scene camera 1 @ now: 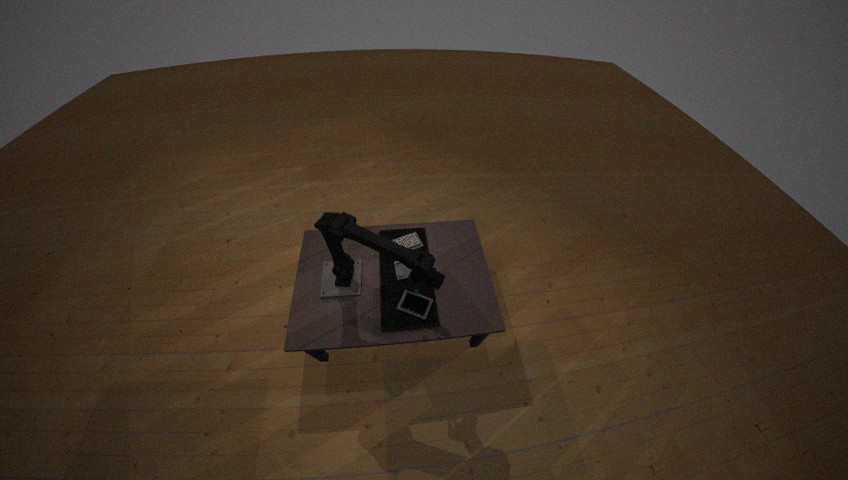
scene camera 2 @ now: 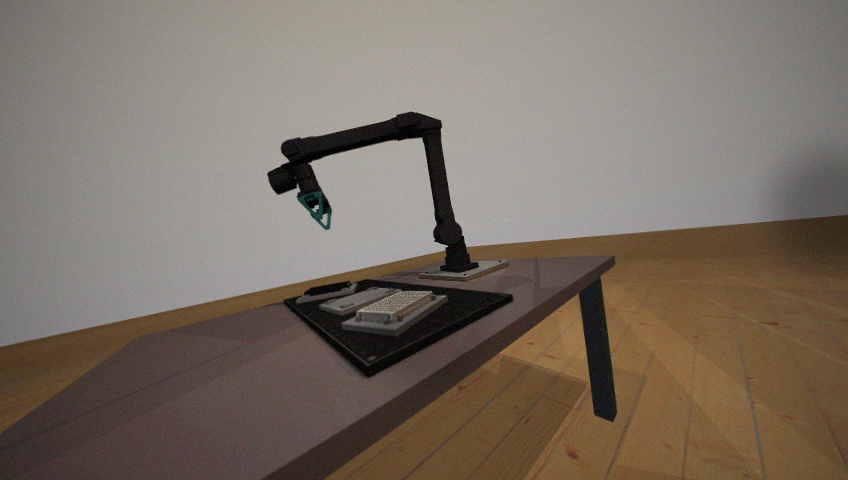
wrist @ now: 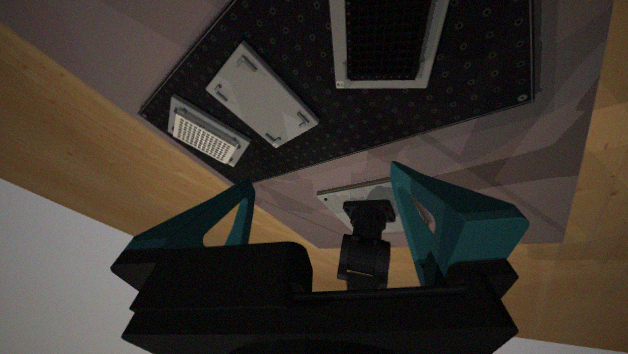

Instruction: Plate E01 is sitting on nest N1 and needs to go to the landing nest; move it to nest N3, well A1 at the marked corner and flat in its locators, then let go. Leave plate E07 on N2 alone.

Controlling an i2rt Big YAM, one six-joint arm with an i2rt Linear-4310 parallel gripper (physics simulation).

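My gripper [scene camera 1: 416, 291] [scene camera 2: 325, 223] [wrist: 318, 177] has teal fingers standing wide apart, with nothing between them. It hangs high above the board, near the black plate in scene camera 1. The black plate [scene camera 1: 415, 303] [scene camera 2: 329, 289] [wrist: 387, 45] sits in a grey nest [scene camera 1: 411, 313] [wrist: 382, 84] with a small corner label, cut by the wrist view's top edge. A bare grey nest [scene camera 1: 401, 270] [scene camera 2: 351, 302] [wrist: 265, 100] with corner locators lies in the middle. A white plate [scene camera 1: 408, 240] [scene camera 2: 395, 302] [wrist: 205, 140] sits in the far nest [scene camera 2: 380, 327]. No plate or nest names are readable.
The nests stand at differing angles on a black perforated board [scene camera 1: 392, 324] [scene camera 2: 380, 356] [wrist: 480, 65] on the table [scene camera 1: 464, 249] [scene camera 2: 297, 404]. The arm's base plate [scene camera 1: 351, 291] [scene camera 2: 493, 267] [wrist: 345, 200] is beside the board. The arm partly covers the middle nest in scene camera 1.
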